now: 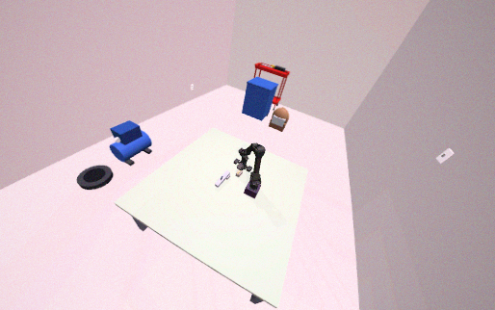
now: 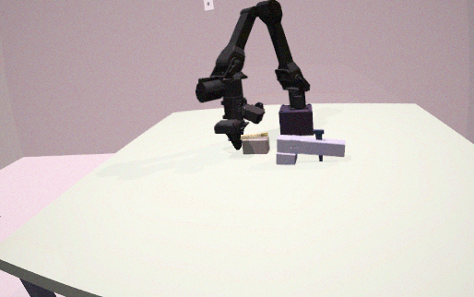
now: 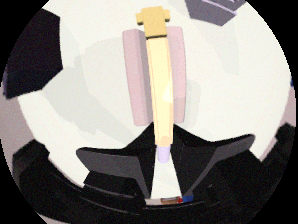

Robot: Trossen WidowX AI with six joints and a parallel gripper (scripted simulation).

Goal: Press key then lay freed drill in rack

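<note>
My gripper tip is now 10 mm short of the drill, 30 mm to the right of it and 40 mm below it. From my gripper tip the other things lie so: rack 10 mm ahead, 50 mm to the left, 10 mm above; dark blue key 140 mm ahead, 210 mm to the left, 40 mm above; lavender block 130 mm ahead, 190 mm to the left, 20 mm above.
</note>
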